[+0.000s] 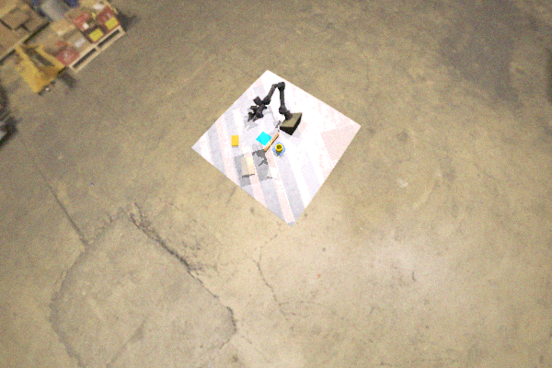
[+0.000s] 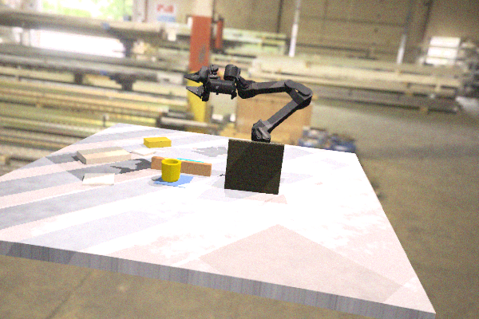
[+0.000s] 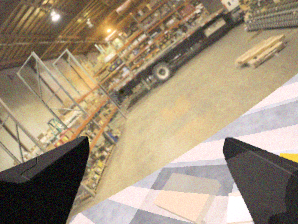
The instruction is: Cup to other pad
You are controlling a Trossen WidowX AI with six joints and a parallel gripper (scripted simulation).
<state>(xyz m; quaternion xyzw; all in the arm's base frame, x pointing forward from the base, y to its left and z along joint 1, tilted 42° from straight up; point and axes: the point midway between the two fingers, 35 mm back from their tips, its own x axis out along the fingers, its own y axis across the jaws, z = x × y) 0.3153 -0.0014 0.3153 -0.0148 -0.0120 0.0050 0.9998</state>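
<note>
The yellow cup lies 30 cm below my gripper tip, 29 cm to the left of it and 3 cm behind it. The rest, counted from my gripper tip: cyan pad (34 cm below, 9 cm to the left, 5 cm behind); then marble (32 cm below, 31 cm to the left, 2 cm behind); then wooden bar (32 cm below, 19 cm to the left, 4 cm behind).
</note>
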